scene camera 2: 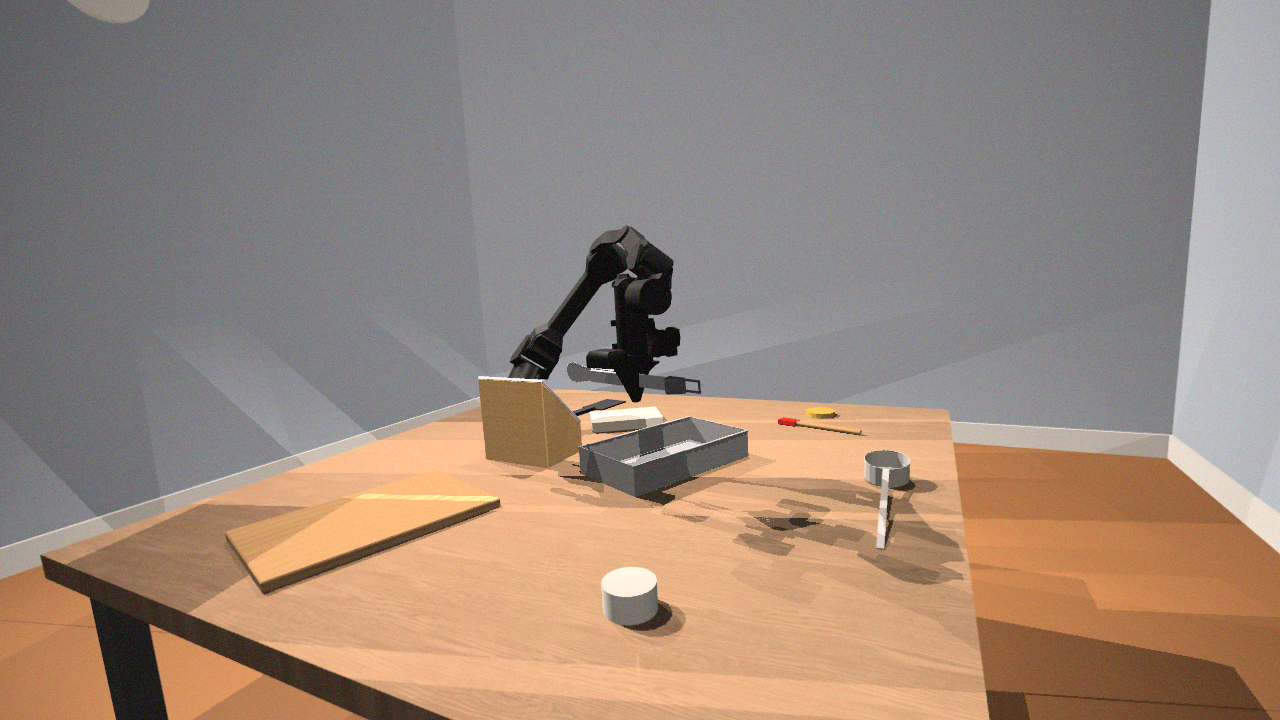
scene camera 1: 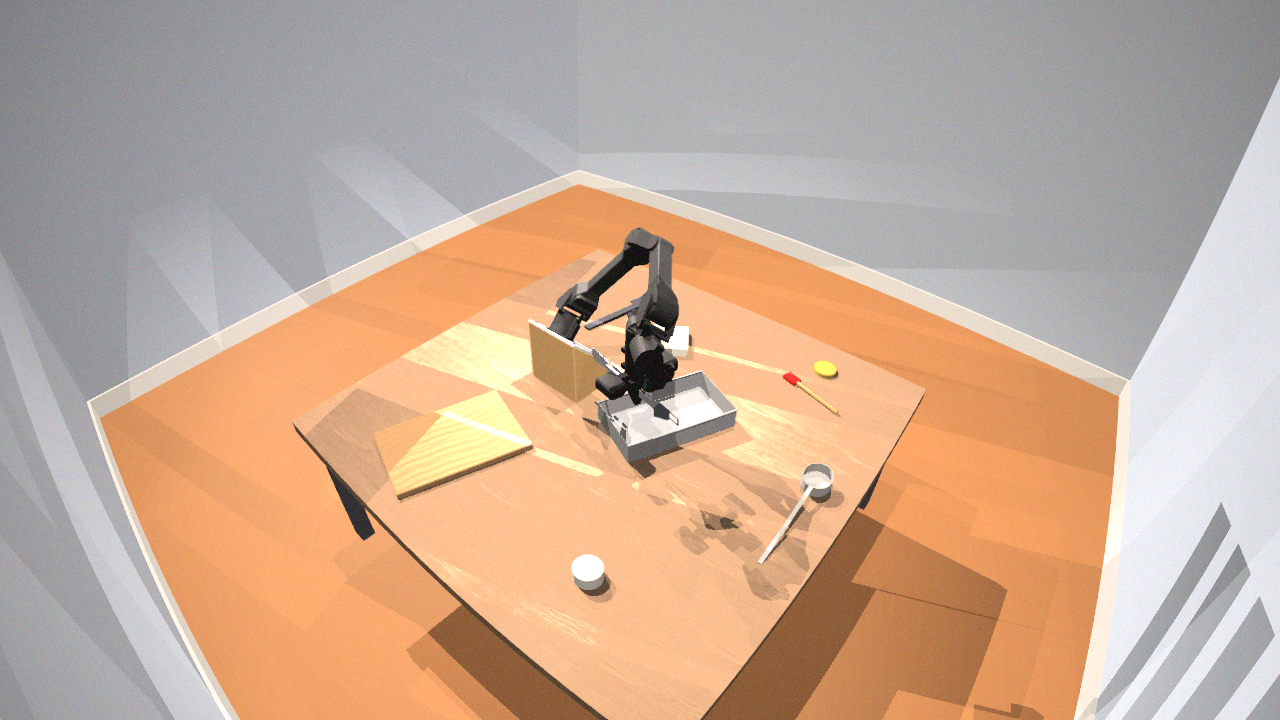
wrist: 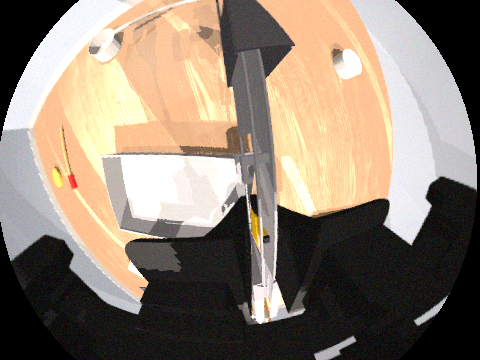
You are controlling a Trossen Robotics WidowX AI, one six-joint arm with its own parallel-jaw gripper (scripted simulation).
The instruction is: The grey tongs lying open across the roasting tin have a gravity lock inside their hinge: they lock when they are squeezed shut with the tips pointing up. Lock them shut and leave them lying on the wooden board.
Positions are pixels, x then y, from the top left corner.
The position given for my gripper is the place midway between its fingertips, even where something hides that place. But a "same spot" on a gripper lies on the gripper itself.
Scene:
my gripper: scene camera 2; scene camera 1 636, 403; wrist
same spot on my gripper: (wrist: 348, 263) = (scene camera 2: 638, 361)
same spot on grey roasting tin: (scene camera 2: 638, 462) = (scene camera 1: 646, 413)

